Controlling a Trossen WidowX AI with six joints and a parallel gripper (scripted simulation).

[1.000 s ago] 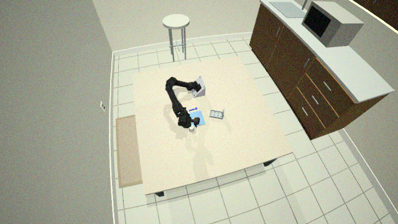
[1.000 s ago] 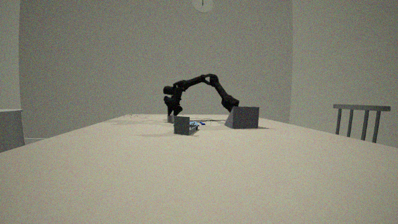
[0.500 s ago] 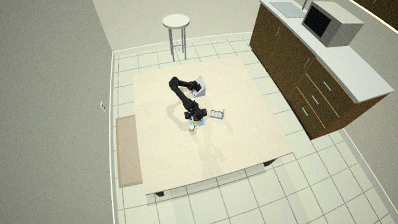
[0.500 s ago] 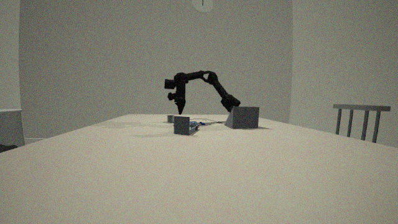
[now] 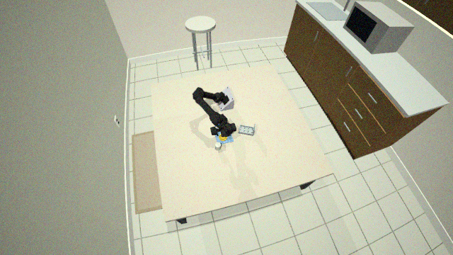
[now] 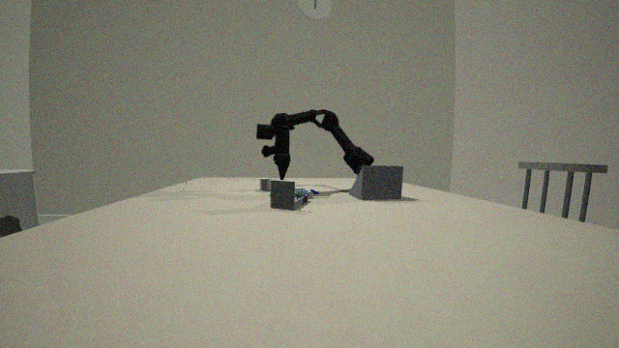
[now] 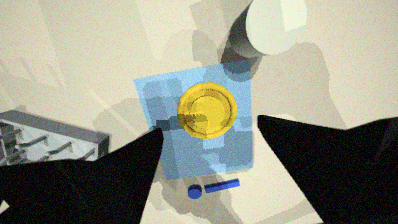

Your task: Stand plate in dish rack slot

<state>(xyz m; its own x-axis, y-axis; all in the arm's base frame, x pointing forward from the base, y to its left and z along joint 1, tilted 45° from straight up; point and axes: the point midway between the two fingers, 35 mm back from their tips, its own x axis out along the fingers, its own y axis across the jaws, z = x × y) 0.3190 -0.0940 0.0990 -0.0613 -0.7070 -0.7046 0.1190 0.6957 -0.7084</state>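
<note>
Right now the yellow plate is 4 cm below my gripper tip. From my gripper tip the other things lie so: blue mat 3 cm behind, 1 cm to the left, 5 cm below; then blue spoon 13 cm behind, 3 cm to the left, 5 cm below; then white cup 6 cm ahead, 6 cm to the right, 3 cm below.
</note>
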